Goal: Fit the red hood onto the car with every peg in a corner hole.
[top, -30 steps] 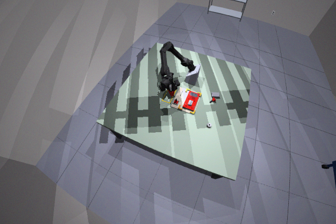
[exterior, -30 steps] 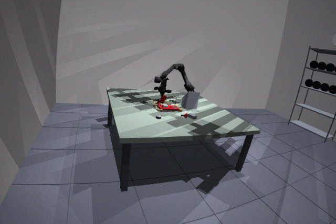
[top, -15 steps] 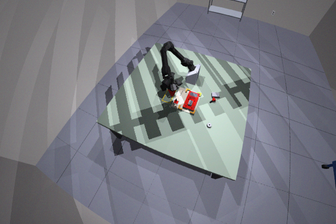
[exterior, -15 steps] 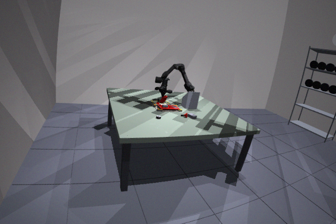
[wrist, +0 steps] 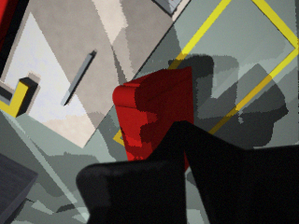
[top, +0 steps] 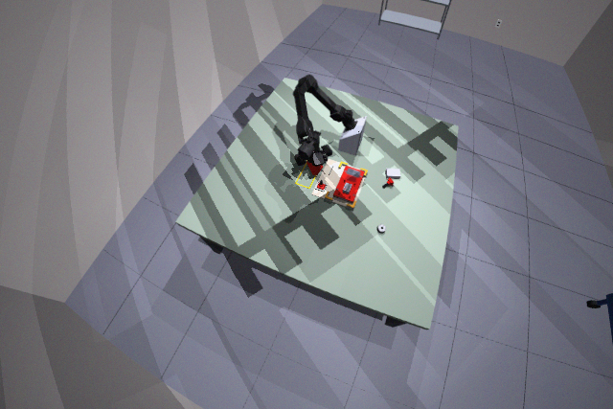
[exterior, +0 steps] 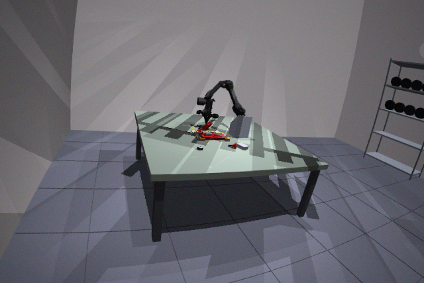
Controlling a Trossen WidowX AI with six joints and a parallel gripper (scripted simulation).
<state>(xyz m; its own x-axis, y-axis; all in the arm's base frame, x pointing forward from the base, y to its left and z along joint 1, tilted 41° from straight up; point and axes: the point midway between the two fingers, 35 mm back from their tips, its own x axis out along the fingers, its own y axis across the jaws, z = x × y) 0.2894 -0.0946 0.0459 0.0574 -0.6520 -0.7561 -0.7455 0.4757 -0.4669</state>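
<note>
Right now the red hood is 2 cm behind my gripper tip and 2 cm below it. Round my gripper tip: dark wheel: 17 cm ahead, 44 cm to the left, 4 cm below; white block: 17 cm behind, 40 cm to the left, 4 cm below.
</note>
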